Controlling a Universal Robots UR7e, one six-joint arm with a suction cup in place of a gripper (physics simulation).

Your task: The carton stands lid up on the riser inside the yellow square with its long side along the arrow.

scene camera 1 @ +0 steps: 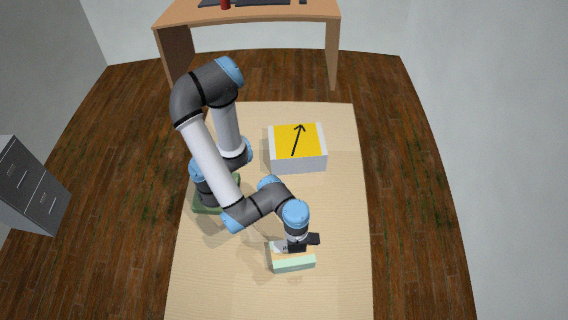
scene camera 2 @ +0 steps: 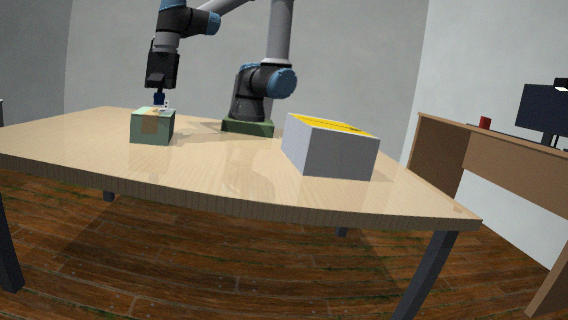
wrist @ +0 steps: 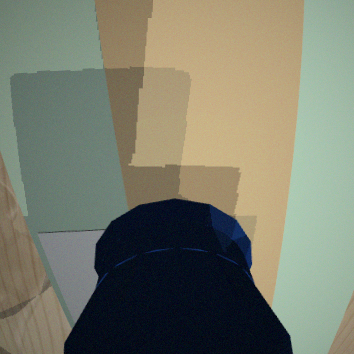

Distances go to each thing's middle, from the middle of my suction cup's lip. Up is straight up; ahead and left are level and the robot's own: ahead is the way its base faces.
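Pale green carton point(scene camera 2: 149, 125): 8 cm below my suction cup, 2 cm behind, 1 cm to the right. Grey riser point(scene camera 2: 317, 147): 6 cm below my suction cup, 6 cm ahead, 50 cm to the left. Of the things named here, going by their middles, nearest to my suction cup: the carton.
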